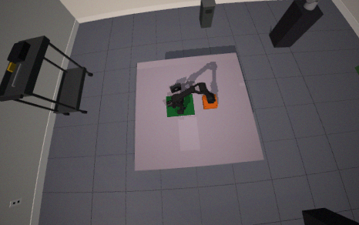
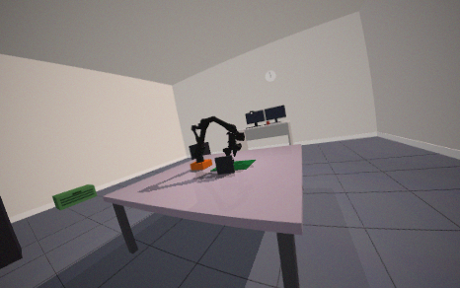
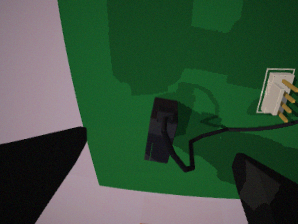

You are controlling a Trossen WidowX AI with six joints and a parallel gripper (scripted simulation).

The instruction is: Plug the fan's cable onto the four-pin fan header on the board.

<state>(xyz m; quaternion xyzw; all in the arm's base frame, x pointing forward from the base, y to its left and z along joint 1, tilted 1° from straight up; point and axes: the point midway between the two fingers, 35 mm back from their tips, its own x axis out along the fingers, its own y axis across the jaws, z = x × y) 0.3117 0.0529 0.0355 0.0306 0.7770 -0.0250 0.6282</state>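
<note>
My gripper tip is now 30 mm above the fan cable plug and 10 mm past it. Round my gripper tip: board: 70 mm below, 40 mm to the right, 30 mm ahead; black fan: 220 mm to the right, 60 mm ahead, 10 mm above.
</note>
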